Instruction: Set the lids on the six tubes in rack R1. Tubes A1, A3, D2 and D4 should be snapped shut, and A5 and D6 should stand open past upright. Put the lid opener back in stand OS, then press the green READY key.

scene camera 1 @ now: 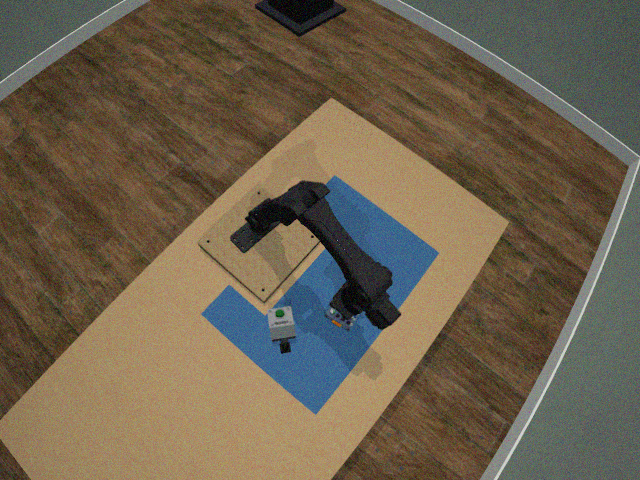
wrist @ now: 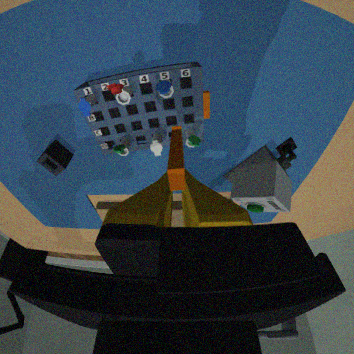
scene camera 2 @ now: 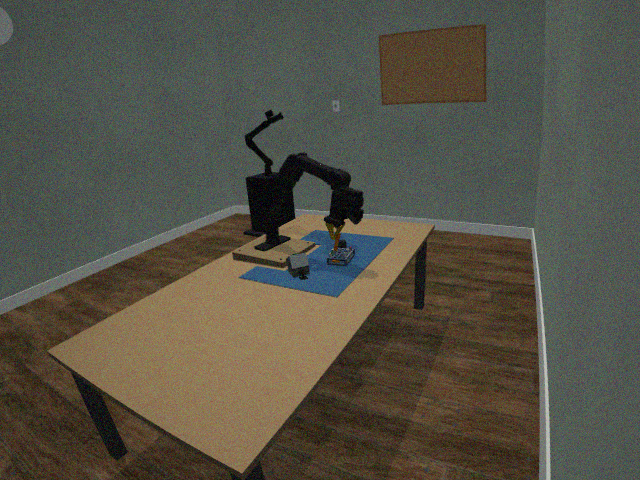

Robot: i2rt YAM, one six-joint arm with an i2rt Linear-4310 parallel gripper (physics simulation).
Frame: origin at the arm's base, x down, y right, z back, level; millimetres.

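Seen in the pictures: gripper, fingertip midpoint: (scene camera 1: 340, 303) (wrist: 176, 175) (scene camera 2: 333, 239); arm's base at its link origin: (scene camera 1: 260, 226) (scene camera 2: 273, 243).
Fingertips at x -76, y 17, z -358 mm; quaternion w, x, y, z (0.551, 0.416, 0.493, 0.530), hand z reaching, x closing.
Observation:
Pixels of each thing's middle, then the offset from my fingertips to it. Level surfaces: height alone.
- Rack R1 at the middle of its body: (wrist: 145, 114) (scene camera 1: 348, 305) (scene camera 2: 340, 253) dx +71, dy -31, dz -15 mm
- blue mat at its surface level: dx +104 mm
- tube with a blue lid, body centre: (wrist: 85, 105) dx +58, dy -88, dz -29 mm
- red lid at the middle of its body: (wrist: 116, 90) dx +48, dy -53, dz -48 mm
- white lid at the middle of its body: (wrist: 155, 147) dx +54, dy -19, dz +14 mm
- orange lid opener at the middle of its body: (wrist: 176, 149) dx +9, dy -2, dz -18 mm
- grey key box at the middle of its body: (wrist: 261, 188) (scene camera 1: 281, 323) (scene camera 2: 297, 262) dx +61, dy +149, dz +84 mm
- green READY key at the middle of its body: (wrist: 254, 206) (scene camera 1: 279, 313) dx +39, dy +136, dz +103 mm
Rack R1 (wrist: 144, 117) (scene camera 1: 338, 321) (scene camera 2: 340, 256) is a grey grid on the blue mat (scene camera 1: 377, 227). In the wrist view, row A holds a tube with a blue lid (wrist: 84, 106) swung aside at column 1, a red lid (wrist: 115, 88) beside a white tube mouth at column 3, and a blue lid (wrist: 164, 88) at column 5. Row D holds a green lid (wrist: 120, 149), a white lid (wrist: 156, 147) and a green lid (wrist: 193, 141). My gripper (wrist: 176, 175) (scene camera 2: 334, 233) is shut on the orange lid opener (wrist: 176, 154). The opener's tip hangs over row D near column 5. The black stand OS (wrist: 55, 157) (scene camera 1: 285, 349) is empty.
The grey key box (wrist: 261, 179) (scene camera 1: 281, 324) (scene camera 2: 298, 263) with the green READY key (wrist: 255, 208) (scene camera 1: 280, 312) stands on the mat beside the rack. The arm's wooden base plate (scene camera 1: 269, 278) lies behind it. A black camera tower (scene camera 2: 269, 201) stands behind the table.

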